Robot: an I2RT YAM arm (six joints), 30 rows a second.
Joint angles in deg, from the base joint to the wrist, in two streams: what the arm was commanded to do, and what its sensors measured. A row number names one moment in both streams.
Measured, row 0: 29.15 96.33 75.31 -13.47 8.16 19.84
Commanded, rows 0 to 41: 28.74 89.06 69.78 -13.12 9.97 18.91; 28.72 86.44 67.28 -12.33 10.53 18.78; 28.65 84.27 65.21 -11.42 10.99 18.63; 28.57 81.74 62.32 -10.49 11.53 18.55; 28.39 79.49 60.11 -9.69 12.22 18.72; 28.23 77.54 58.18 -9.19 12.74 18.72; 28.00 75.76 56.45 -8.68 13.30 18.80; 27.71 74.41 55.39 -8.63 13.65 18.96; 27.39 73.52 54.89 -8.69 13.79 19.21; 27.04 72.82 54.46 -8.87 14.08 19.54; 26.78 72.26 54.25 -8.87 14.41 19.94; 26.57 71.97 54.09 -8.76 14.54 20.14; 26.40 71.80 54.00 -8.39 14.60 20.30; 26.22 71.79 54.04 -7.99 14.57 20.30; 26.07 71.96 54.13 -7.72 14.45 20.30; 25.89 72.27 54.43 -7.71 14.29 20.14; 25.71 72.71 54.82 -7.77 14.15 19.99; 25.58 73.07 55.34 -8.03 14.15 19.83; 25.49 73.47 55.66 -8.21 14.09 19.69; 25.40 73.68 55.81 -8.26 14.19 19.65; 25.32 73.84 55.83 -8.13 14.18 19.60; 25.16 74.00 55.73 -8.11 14.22 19.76; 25.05 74.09 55.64 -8.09 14.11 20.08; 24.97 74.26 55.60 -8.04 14.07 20.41; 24.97 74.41 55.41 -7.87 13.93 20.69; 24.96 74.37 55.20 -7.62 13.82 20.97; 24.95 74.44 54.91 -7.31 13.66 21.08; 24.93 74.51 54.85 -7.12 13.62 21.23; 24.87 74.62 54.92 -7.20 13.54 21.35; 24.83 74.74 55.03 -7.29 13.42 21.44; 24.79 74.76 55.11 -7.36 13.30 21.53; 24.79 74.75 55.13 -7.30 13.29 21.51; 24.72 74.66 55.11 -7.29 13.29 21.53; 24.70 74.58 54.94 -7.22 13.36 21.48; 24.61 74.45 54.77 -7.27 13.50 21.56; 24.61 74.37 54.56 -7.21 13.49 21.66; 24.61 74.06 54.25 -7.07 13.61 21.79; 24.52 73.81 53.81 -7.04 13.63 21.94; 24.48 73.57 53.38 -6.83 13.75 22.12; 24.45 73.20 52.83 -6.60 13.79 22.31; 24.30 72.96 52.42 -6.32 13.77 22.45; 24.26 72.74 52.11 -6.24 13.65 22.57
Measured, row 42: 24.84 74.06 53.71 -7.35 13.06 21.45
